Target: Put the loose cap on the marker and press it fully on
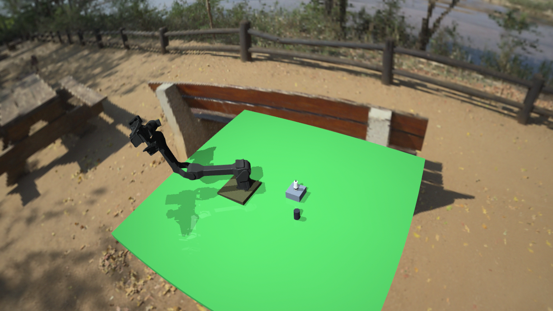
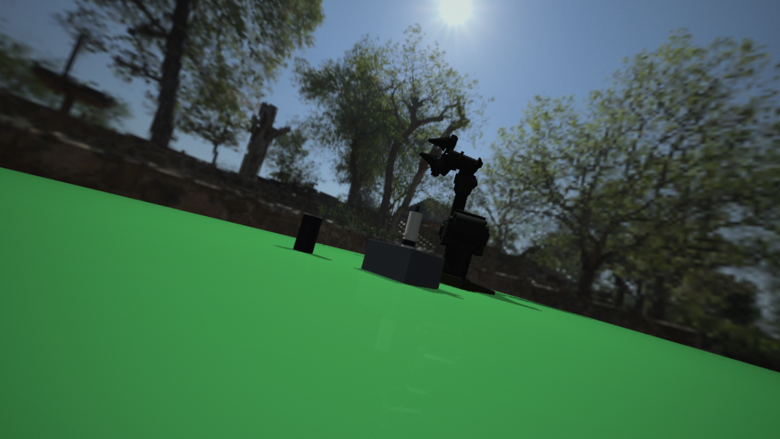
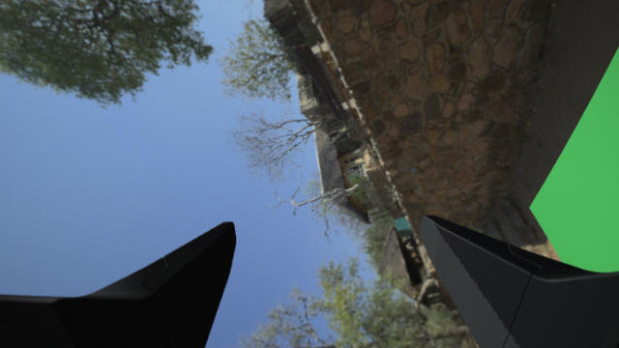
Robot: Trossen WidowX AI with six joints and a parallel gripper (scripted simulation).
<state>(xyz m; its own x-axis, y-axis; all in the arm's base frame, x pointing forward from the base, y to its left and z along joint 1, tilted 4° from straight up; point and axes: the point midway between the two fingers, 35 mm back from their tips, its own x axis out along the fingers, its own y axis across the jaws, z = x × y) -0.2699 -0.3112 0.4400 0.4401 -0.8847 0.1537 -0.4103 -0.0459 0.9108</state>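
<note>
Now: gripper tip 59 cm short of the marker cap, 43 cm above it and 22 cm to the right of it.
</note>
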